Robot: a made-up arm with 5 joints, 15 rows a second.
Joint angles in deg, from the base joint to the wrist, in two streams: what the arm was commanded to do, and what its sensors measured. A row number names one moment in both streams.
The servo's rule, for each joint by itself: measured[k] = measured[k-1] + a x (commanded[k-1-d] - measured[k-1]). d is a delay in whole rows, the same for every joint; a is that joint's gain. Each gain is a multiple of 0.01, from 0.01 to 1. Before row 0 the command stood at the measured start. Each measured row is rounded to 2 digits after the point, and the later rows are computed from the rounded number. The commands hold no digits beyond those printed.
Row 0, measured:
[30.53, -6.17, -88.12, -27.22, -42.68]
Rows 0 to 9, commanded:
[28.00, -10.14, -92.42, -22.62, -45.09]
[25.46, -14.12, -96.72, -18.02, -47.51]
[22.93, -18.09, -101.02, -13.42, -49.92]
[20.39, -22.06, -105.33, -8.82, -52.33]
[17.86, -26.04, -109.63, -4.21, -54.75]
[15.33, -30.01, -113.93, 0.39, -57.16]
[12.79, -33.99, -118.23, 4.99, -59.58]
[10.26, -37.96, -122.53, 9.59, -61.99]
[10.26, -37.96, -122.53, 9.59, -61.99]
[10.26, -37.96, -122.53, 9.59, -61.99]
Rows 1 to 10, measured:
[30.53, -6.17, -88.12, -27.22, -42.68]
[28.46, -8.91, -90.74, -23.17, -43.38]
[26.00, -12.50, -94.39, -18.64, -44.58]
[23.48, -16.36, -98.43, -14.05, -46.13]
[20.95, -20.29, -102.64, -9.45, -47.93]
[18.42, -24.26, -106.90, -4.84, -49.91]
[15.89, -28.23, -111.19, -0.24, -52.01]
[13.35, -32.20, -115.48, 4.36, -54.21]
[10.82, -36.17, -119.78, 8.96, -56.47]
[10.36, -37.41, -121.46, 9.51, -58.07]
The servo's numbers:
d 1
a 0.82 0.69 0.61 0.88 0.29

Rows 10 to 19, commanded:
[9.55, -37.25, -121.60, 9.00, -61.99]
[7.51, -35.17, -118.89, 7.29, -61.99]
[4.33, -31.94, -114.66, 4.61, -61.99]
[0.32, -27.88, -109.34, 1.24, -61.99]
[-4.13, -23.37, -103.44, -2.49, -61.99]
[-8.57, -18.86, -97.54, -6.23, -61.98]
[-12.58, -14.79, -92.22, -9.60, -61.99]
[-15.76, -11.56, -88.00, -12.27, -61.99]
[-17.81, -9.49, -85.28, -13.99, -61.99]
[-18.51, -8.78, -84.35, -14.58, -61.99]
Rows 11 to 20, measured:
[10.28, -37.79, -122.11, 9.58, -59.21]
[9.68, -37.42, -121.80, 9.07, -60.02]
[7.90, -35.87, -120.02, 7.50, -60.59]
[4.97, -33.16, -116.75, 4.96, -61.00]
[1.16, -29.52, -112.23, 1.69, -61.29]
[-3.18, -25.28, -106.87, -1.99, -61.49]
[-7.60, -20.85, -101.18, -5.72, -61.63]
[-11.68, -16.67, -95.71, -9.13, -61.73]
[-15.03, -13.14, -91.01, -11.89, -61.81]
[-17.31, -10.62, -87.51, -13.74, -61.86]

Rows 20 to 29, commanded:
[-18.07, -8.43, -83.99, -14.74, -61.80]
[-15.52, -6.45, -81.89, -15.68, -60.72]
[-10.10, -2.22, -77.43, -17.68, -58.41]
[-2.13, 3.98, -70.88, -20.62, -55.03]
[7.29, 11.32, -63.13, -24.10, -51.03]
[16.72, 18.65, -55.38, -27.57, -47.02]
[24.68, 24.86, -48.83, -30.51, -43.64]
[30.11, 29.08, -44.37, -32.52, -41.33]
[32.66, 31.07, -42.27, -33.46, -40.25]
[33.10, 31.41, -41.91, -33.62, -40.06]
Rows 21 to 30, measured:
[-18.29, -9.35, -85.58, -14.48, -61.90]
[-18.11, -8.72, -84.61, -14.71, -61.87]
[-15.99, -7.15, -82.95, -15.56, -61.54]
[-11.16, -3.75, -79.58, -17.43, -60.63]
[-3.76, 1.58, -74.27, -20.24, -59.01]
[5.30, 8.30, -67.47, -23.64, -56.70]
[14.66, 15.44, -60.10, -27.10, -53.89]
[22.88, 21.94, -53.23, -30.10, -50.92]
[28.81, 26.87, -47.83, -32.23, -48.14]
[31.97, 29.77, -44.44, -33.31, -45.85]

